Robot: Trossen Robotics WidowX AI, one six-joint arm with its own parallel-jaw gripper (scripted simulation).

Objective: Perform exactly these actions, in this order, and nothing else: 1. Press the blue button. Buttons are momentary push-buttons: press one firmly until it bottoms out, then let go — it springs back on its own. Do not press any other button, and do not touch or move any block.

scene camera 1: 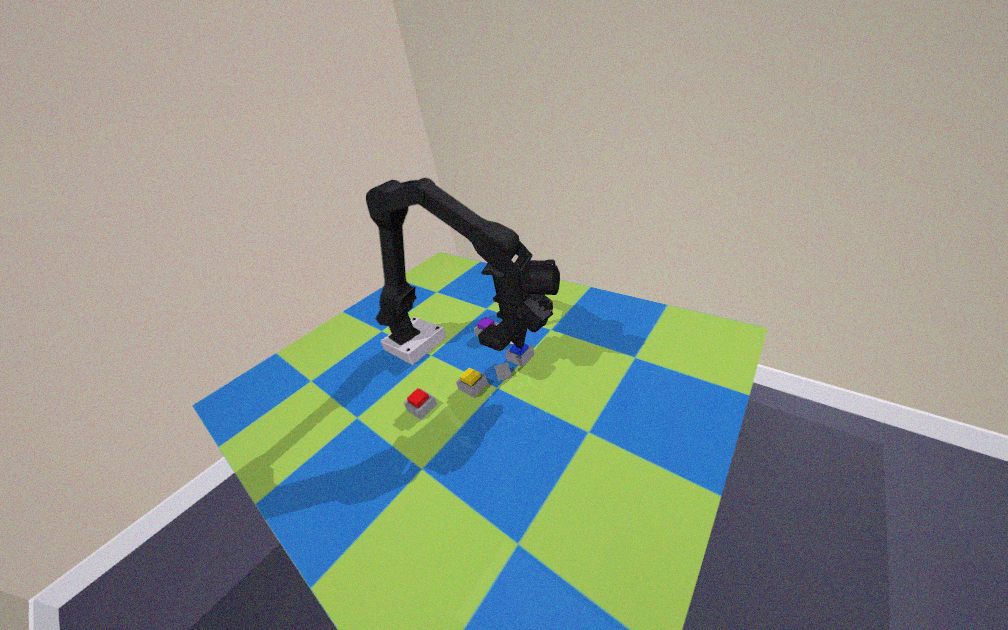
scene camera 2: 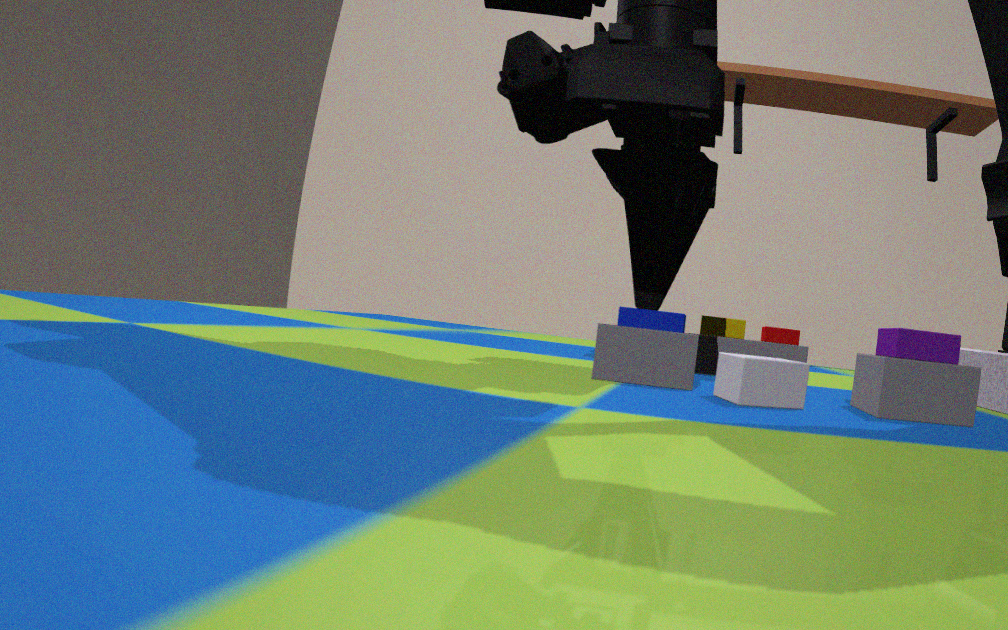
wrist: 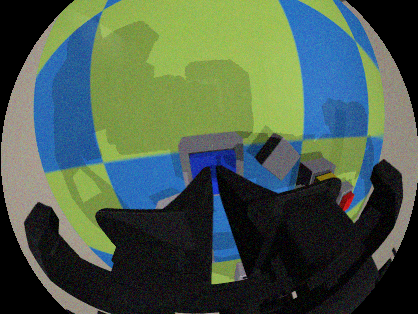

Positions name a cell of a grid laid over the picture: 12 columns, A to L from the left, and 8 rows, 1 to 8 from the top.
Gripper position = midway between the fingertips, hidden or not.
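There is a purple button (scene camera 2: K5) in the scene, and I can see it. I can see my gripper (scene camera 2: H4) as well, and it is also visible to me in scene camera 1 (scene camera 1: G5) and again in the wrist view (wrist: G5).
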